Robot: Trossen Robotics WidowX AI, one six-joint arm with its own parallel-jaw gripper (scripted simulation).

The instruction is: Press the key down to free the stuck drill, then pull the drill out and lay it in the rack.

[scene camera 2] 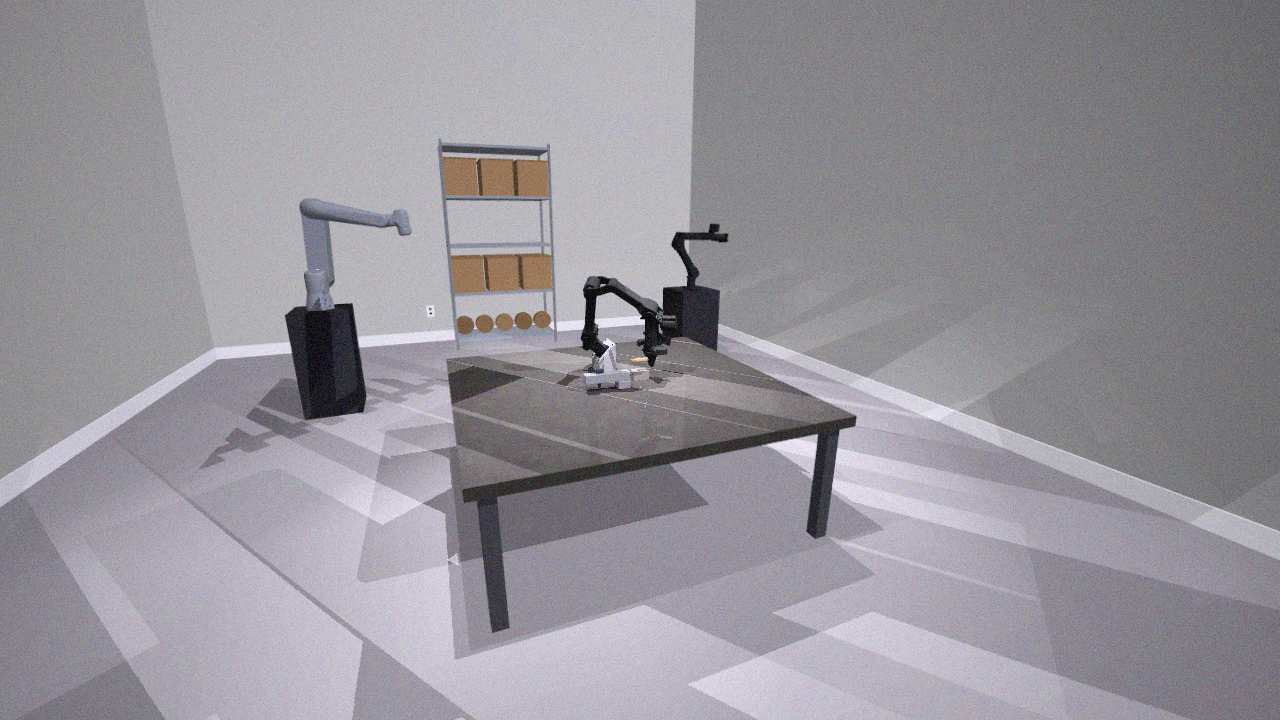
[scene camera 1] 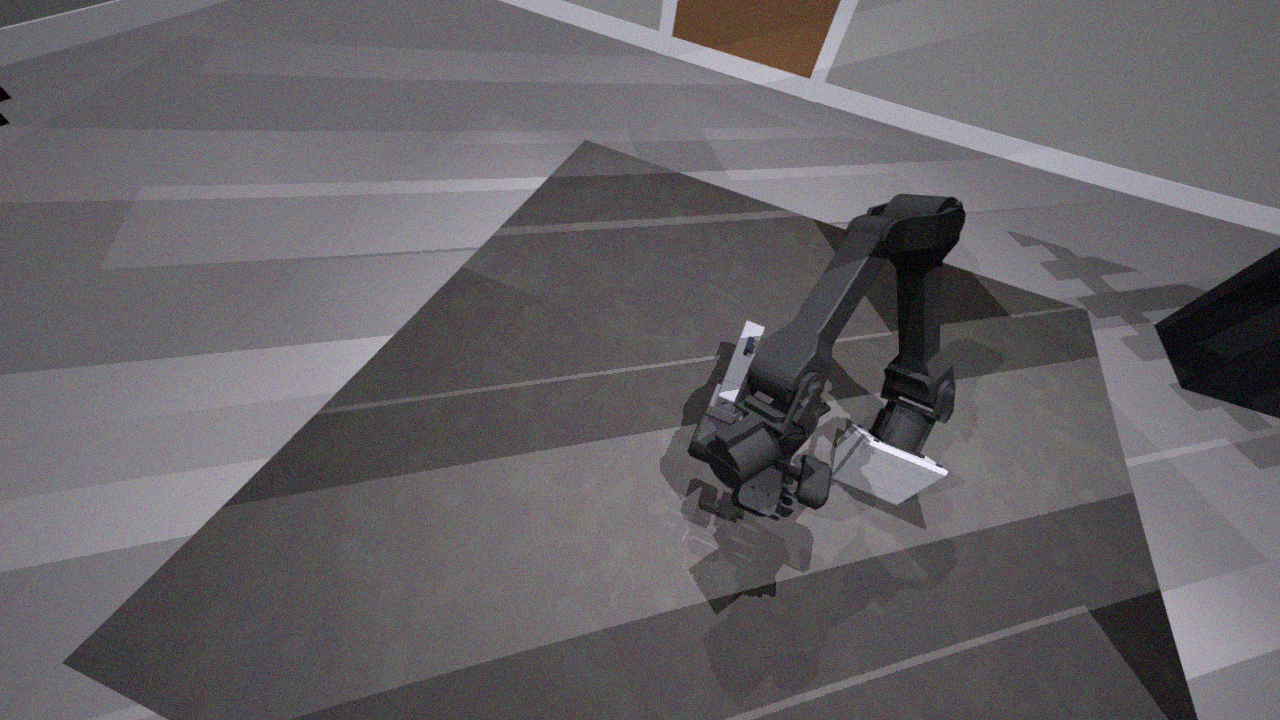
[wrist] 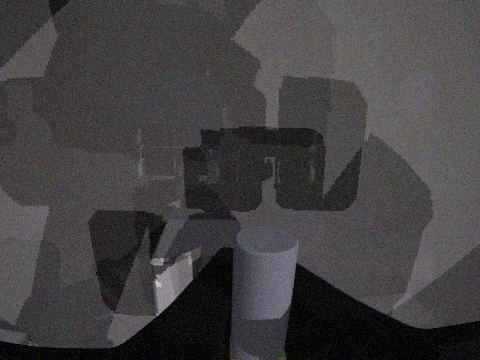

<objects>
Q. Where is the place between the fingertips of my gripper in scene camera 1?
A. At 741,482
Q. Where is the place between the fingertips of my gripper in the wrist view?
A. At 246,259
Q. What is my gripper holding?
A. A drill.
</objects>
